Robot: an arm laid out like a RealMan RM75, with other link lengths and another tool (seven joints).
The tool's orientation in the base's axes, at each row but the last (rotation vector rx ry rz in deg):
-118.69 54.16 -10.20
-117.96 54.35 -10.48
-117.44 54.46 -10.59
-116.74 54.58 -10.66
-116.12 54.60 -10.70
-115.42 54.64 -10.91
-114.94 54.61 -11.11
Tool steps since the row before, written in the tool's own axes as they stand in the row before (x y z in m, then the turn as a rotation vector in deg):
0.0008 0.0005 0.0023 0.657 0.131 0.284
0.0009 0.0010 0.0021 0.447 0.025 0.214
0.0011 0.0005 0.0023 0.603 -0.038 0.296
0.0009 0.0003 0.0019 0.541 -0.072 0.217
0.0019 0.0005 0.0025 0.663 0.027 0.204
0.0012 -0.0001 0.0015 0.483 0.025 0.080
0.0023 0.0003 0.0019 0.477 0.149 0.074
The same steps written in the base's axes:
0.0013 0.0007 -0.0020 0.513 -0.316 -0.409
0.0010 0.0004 -0.0023 0.394 -0.178 -0.243
0.0015 0.0005 -0.0020 0.575 -0.211 -0.279
0.0013 0.0005 -0.0016 0.515 -0.207 -0.192
0.0022 0.0001 -0.0023 0.539 -0.332 -0.284
0.0016 0.0002 -0.0011 0.358 -0.289 -0.170
0.0023 -0.0004 -0.0019 0.283 -0.328 -0.260

